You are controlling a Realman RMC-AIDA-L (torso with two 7-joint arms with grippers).
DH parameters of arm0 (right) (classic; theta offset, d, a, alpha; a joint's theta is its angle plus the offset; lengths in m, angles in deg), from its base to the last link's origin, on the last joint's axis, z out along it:
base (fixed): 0 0 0 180
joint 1: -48.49 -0.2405 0 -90
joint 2: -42.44 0 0 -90
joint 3: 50.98 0.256 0 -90
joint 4: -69.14 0 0 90
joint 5: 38.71 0.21 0 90
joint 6: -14.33 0 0 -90
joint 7: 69.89 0.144 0 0
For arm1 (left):
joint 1: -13.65 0.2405 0 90
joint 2: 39.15 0 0 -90
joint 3: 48.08 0.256 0 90
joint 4: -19.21 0 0 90
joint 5: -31.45 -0.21 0 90
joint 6: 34.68 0 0 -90
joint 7: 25.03 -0.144 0 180
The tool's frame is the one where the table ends.
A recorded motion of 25 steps. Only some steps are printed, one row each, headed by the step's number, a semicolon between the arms.
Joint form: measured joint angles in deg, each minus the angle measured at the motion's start. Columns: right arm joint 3, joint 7, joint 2, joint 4, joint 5, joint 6, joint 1; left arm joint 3, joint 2, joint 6, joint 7, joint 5, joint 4, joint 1.
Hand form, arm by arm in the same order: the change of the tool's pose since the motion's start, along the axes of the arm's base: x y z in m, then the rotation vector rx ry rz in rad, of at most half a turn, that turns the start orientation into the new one. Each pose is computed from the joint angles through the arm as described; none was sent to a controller.
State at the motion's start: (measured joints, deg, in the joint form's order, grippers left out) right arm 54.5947 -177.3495 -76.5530 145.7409 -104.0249 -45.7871 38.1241; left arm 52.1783 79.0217 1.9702 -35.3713 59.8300 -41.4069 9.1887
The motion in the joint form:
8: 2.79 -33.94 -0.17 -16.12 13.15 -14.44 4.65; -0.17 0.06 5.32 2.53 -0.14 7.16 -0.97
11: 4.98 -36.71 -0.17 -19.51 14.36 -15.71 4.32; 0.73 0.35 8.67 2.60 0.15 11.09 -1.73
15: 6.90 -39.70 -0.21 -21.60 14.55 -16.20 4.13; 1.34 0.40 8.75 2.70 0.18 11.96 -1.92
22: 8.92 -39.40 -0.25 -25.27 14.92 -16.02 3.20; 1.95 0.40 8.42 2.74 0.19 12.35 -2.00
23: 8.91 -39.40 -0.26 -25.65 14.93 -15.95 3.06; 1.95 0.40 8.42 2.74 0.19 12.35 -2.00
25: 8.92 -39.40 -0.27 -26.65 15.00 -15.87 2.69; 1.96 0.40 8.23 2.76 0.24 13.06 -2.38
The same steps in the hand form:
8: 0.0633 -0.0374 -0.0086 0.2556 -0.0849 0.1165; -0.0227 -0.0072 -0.0057 0.0158 -0.0130 0.0288
11: 0.0766 -0.0384 -0.0051 0.2964 -0.0822 0.0871; -0.0298 -0.0115 -0.0132 0.0183 -0.0032 0.0323
15: 0.0867 -0.0390 -0.0021 0.3398 -0.1051 0.0671; -0.0312 -0.0123 -0.0179 0.0034 -0.0011 0.0361
22: 0.0999 -0.0367 -0.0025 0.3377 -0.0801 0.0051; -0.0318 -0.0128 -0.0221 -0.0132 0.0009 0.0392
23: 0.1006 -0.0363 -0.0036 0.3344 -0.0783 0.0009; -0.0318 -0.0128 -0.0221 -0.0132 0.0009 0.0392
25: 0.1023 -0.0354 -0.0060 0.3265 -0.0728 -0.0088; -0.0334 -0.0121 -0.0238 -0.0210 0.0032 0.0456

